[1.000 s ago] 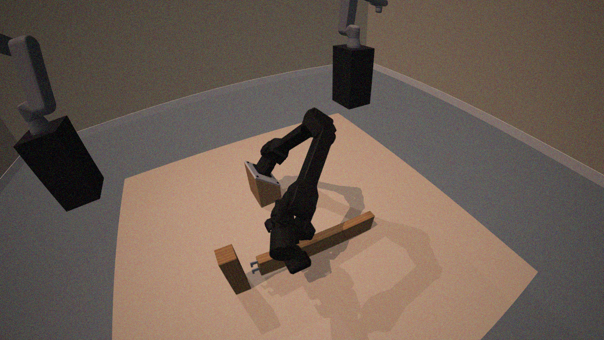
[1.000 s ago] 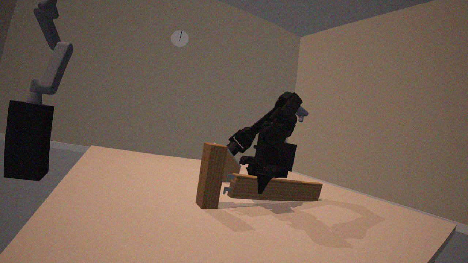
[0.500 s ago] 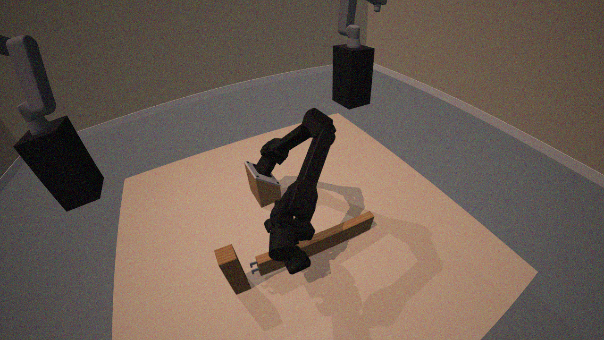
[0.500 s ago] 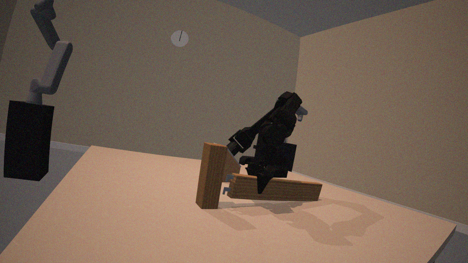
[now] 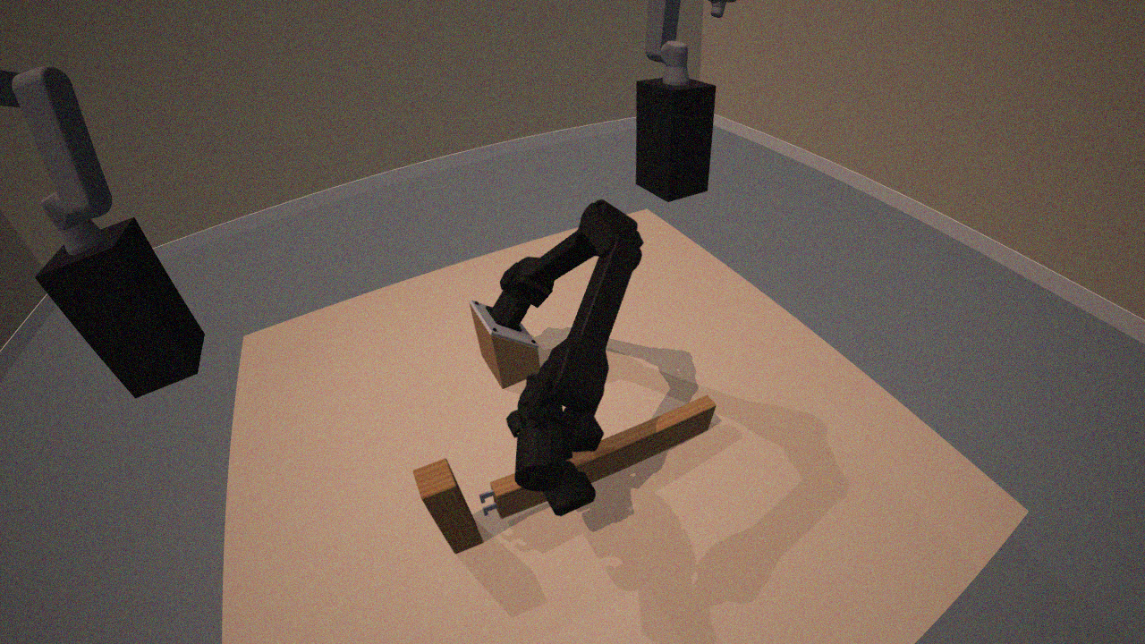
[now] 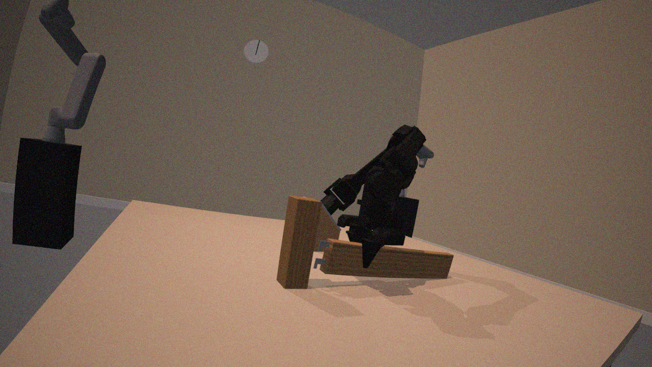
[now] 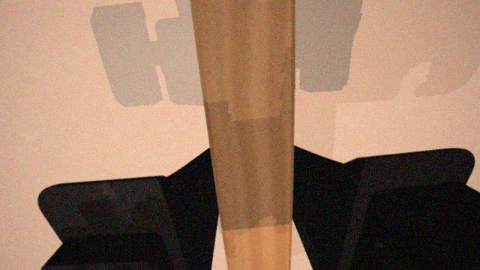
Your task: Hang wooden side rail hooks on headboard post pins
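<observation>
My gripper tip is now 160 mm to the left of the headboard post, 40 mm below it and 10 mm past it.
</observation>
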